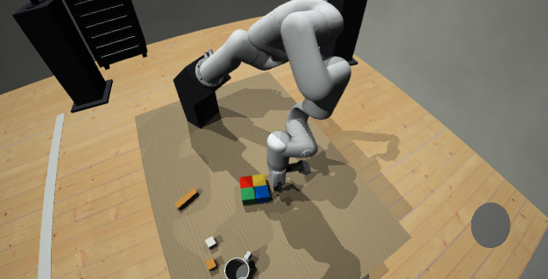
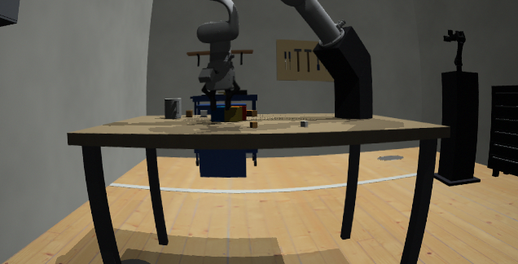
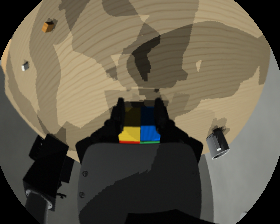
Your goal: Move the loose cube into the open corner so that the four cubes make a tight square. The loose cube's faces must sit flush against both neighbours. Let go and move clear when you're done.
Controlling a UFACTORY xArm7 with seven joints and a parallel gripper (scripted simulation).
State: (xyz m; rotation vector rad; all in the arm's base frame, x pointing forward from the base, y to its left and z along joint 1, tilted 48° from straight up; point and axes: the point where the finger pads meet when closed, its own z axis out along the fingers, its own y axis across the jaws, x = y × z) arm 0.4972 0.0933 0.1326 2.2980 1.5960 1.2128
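My gripper is now 40 mm past the yellow cube, 60 mm to the left of it and 30 mm above it. Round my hand: green cube: 10 mm ahead, 120 mm to the right, 30 mm below; then tiny piece: 130 mm behind, 190 mm to the left, 50 mm below; then red cube: 50 mm behind, 110 mm to the right, 30 mm below.
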